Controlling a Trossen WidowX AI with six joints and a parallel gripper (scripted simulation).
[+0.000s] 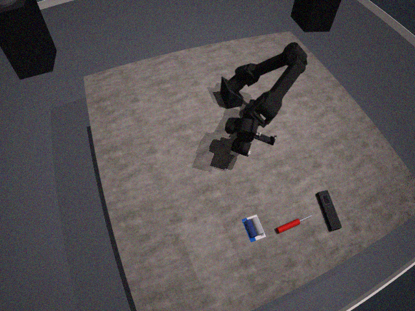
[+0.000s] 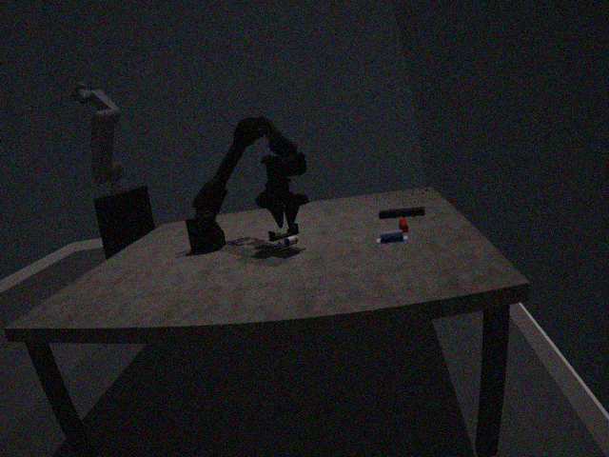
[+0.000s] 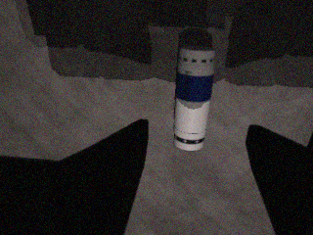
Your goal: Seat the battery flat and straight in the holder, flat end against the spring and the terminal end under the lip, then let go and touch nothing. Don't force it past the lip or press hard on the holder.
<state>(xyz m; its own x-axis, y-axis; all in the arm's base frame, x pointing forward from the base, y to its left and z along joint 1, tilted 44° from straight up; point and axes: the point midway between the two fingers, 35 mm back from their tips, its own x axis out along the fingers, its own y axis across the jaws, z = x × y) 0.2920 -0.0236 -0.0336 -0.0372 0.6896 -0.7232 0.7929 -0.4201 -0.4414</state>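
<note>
Now: gripper tip 40 mm above the battery. The rest, counted from my gripper tip: black remote (340 mm ahead, 250 mm to the left, 40 mm below); then red-handled screwdriver (340 mm ahead, 100 mm to the left, 40 mm below).
</note>
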